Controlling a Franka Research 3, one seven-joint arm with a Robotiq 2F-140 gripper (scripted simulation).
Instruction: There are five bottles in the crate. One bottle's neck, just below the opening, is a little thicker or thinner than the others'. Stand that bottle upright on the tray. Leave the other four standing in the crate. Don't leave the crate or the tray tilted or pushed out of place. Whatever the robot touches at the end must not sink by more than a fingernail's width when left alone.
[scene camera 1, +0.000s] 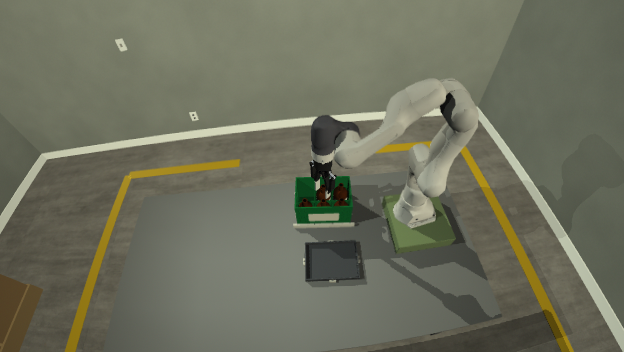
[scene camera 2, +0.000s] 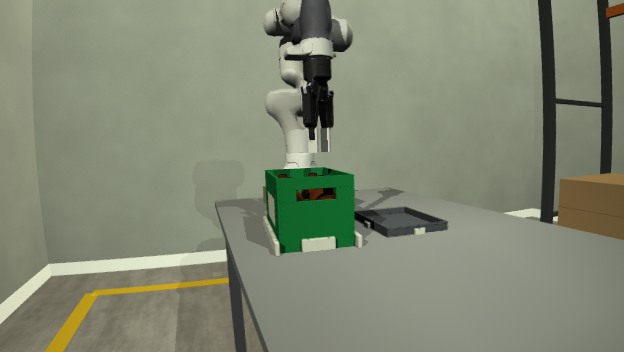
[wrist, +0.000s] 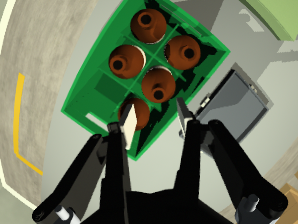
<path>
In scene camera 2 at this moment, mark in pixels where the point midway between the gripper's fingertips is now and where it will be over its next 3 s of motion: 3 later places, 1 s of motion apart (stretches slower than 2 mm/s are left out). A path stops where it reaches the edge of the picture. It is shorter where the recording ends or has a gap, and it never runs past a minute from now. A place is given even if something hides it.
My gripper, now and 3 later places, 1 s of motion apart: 320, 152; 293, 155; 293, 155; 294, 168
</path>
